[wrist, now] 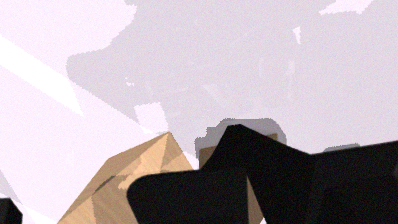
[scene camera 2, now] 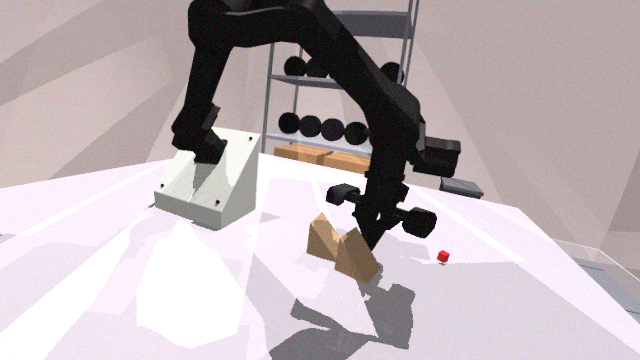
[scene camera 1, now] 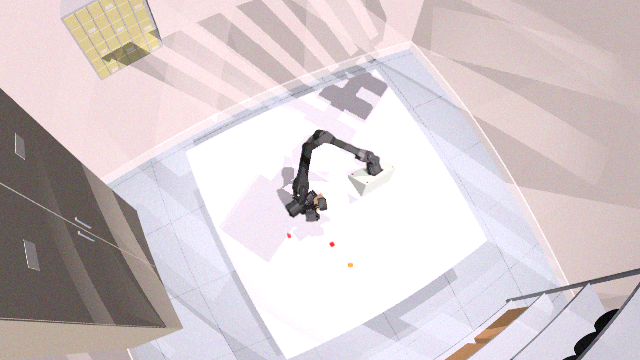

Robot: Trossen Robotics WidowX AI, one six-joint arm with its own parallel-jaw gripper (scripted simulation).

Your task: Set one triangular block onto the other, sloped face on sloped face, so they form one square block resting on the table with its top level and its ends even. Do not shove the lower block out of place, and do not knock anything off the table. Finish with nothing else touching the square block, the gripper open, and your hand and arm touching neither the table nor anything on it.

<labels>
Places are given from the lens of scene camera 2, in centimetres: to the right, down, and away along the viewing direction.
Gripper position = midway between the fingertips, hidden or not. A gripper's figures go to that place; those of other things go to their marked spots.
my gripper [scene camera 2: 369,251]: 9, 13, 46
triangular block [scene camera 2: 354,258]: 5, 12, 39
triangular block [scene camera 2: 323,240]: 1, 10, 44
</labels>
